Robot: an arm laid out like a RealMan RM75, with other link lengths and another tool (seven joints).
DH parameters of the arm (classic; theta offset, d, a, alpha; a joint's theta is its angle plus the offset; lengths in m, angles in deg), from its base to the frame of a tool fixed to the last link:
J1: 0 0.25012 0 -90
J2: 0 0 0 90
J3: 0 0.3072 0 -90
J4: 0 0 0 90
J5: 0 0.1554 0 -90
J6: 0 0 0 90
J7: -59.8 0.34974 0.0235 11
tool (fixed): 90 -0.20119 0 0
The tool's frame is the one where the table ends.
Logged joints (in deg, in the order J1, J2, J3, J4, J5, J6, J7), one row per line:
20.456 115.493 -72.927 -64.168 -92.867 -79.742 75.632
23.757 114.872 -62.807 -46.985 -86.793 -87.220 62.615
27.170 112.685 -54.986 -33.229 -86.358 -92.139 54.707
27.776 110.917 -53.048 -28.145 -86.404 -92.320 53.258
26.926 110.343 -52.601 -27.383 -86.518 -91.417 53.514
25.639 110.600 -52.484 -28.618 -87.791 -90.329 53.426
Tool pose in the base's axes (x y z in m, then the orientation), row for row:
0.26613 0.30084 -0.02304 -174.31 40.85 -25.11
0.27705 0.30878 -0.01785 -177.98 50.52 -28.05
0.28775 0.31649 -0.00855 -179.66 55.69 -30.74
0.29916 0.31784 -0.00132 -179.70 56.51 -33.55
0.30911 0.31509 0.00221 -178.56 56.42 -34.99
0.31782 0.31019 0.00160 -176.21 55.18 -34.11
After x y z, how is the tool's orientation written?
As angles about the fixed x, y, z axes (roll, pitch, yaw), in degrees.
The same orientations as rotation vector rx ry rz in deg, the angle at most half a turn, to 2 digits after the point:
-152.23 36.87 55.23
-146.67 37.94 68.70
-142.17 39.32 75.02
-139.64 42.31 74.97
-137.84 44.47 73.55
-137.60 44.83 70.88

